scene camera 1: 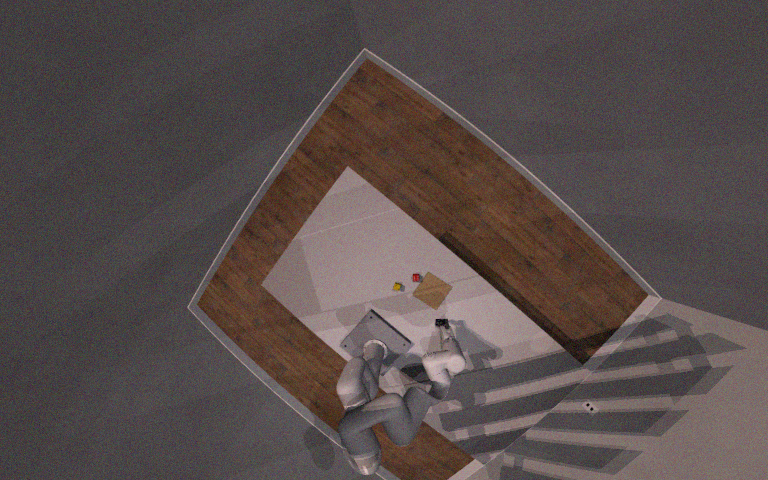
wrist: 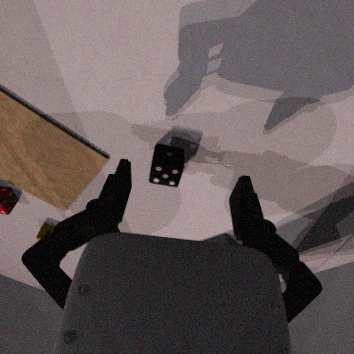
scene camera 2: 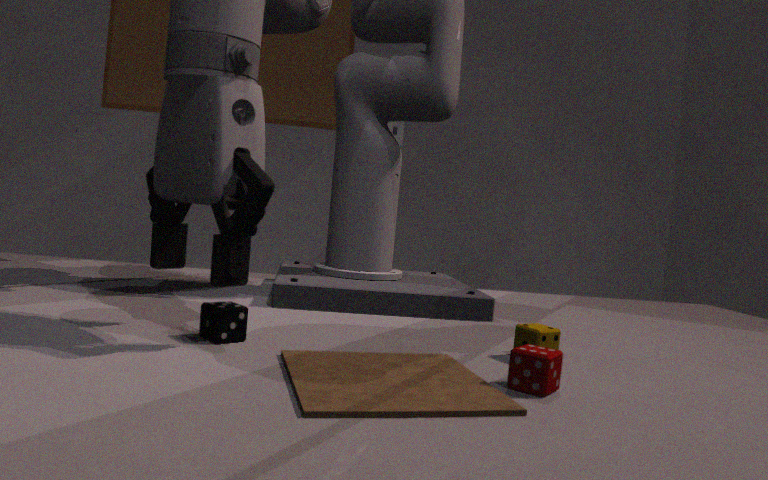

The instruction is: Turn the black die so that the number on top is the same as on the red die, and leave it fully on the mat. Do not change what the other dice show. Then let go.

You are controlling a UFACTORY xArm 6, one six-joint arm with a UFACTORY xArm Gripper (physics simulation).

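Places are measured from the arm's base along level axes (x ahead, y left, z up), in millimetres.
Where they show: gripper, fingertip midpoint: (wrist: 183,179) (scene camera 2: 196,276); arm's base, origin of the base link: (scene camera 1: 375,350) (scene camera 2: 357,274).
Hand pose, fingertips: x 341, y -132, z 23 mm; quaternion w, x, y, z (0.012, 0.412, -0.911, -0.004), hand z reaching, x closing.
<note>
Each offset is from my fingertips to the top centre of the thing.
The black die @(dx -5, dy +24, dz -22 mm) (scene camera 2: 223,323) (wrist: 167,165) sits on the white table beside the brown mat @(dx +80, dy +164, dz -48 mm) (scene camera 1: 432,290) (scene camera 2: 390,384) (wrist: 45,150), not touching it. Its upper face appears to show five; one side shows three in scene camera 2, another shows one. The red die @(dx +72, dy +269, dz -22 mm) (scene camera 1: 416,277) (scene camera 2: 535,370) (wrist: 7,200) stands by the mat's edge; its top appears to show six, its front five. My gripper (scene camera 1: 441,322) (scene camera 2: 199,274) (wrist: 183,179) is open and empty, pointing down above the table near the black die. In scene camera 1 the black die blends with the fingers.
The yellow die @(dx -26, dy +299, dz -22 mm) (scene camera 1: 397,286) (scene camera 2: 536,335) (wrist: 46,230) stands close to the red die, partly behind it in scene camera 2. The grey arm base plate (scene camera 1: 378,325) (scene camera 2: 382,300) is bolted to the table. Arm shadows fall across the table.
</note>
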